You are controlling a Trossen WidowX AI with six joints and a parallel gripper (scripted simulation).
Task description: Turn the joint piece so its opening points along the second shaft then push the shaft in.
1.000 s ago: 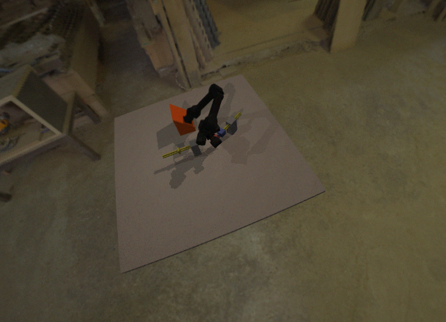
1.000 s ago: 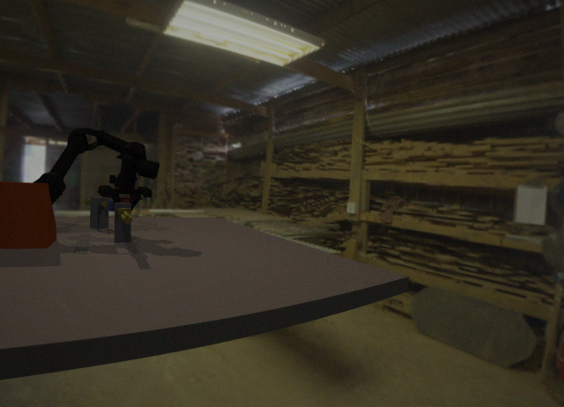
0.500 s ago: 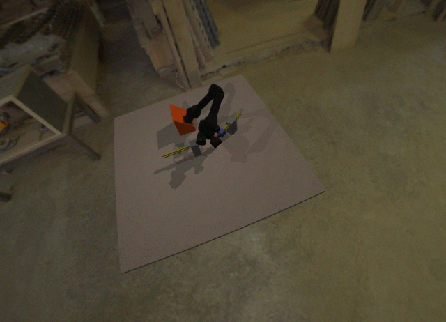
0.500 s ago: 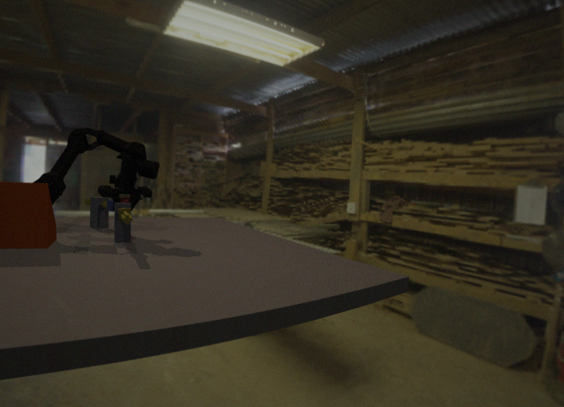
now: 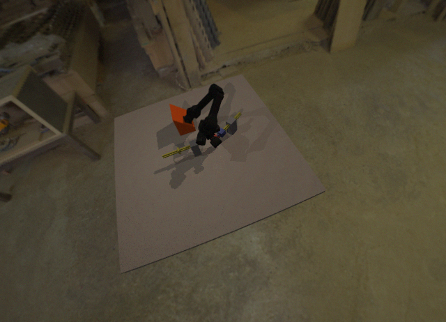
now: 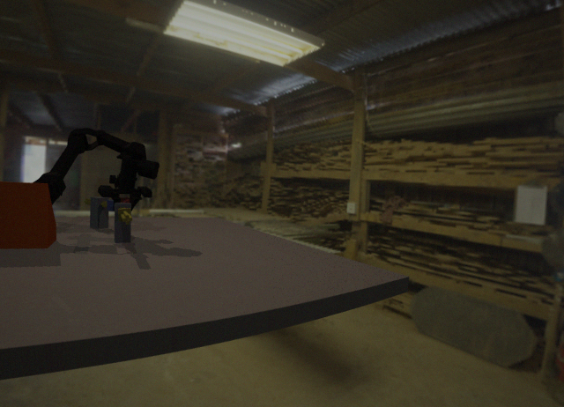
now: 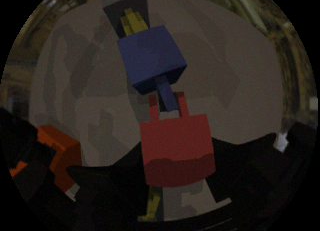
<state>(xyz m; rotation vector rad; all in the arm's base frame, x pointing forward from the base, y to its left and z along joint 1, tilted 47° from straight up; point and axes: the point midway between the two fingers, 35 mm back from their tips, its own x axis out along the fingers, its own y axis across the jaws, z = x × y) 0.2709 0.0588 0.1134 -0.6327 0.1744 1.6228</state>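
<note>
My gripper tip is 3 cm below the red square joint piece and 1 cm to the right of it.
</note>
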